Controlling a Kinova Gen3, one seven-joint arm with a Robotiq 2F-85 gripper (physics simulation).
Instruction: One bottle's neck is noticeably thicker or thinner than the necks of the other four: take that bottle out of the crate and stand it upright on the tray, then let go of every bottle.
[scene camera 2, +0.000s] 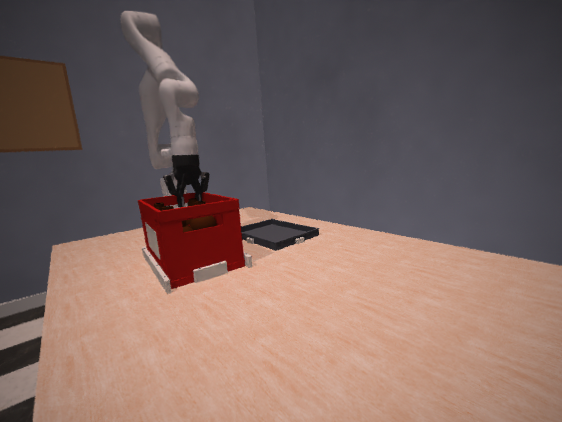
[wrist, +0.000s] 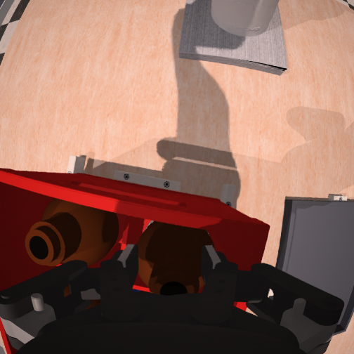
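Note:
The red crate stands on the table with brown bottles in it. My gripper is partly open, pointing down at the crate's top, with nothing gripped. In the wrist view, one bottle stands between and below the spread fingers, its dark mouth near the palm. Another bottle stands to the left, its neck and mouth showing. The other bottles are mostly hidden by the gripper, so the necks cannot all be compared. The dark tray lies beside the crate with no bottle on the part that shows.
White brackets sit along the crate's base. Small light clips sit at the tray's edges. The robot's pale base stands on a grey block beyond the crate. The crate's raised walls surround the bottles.

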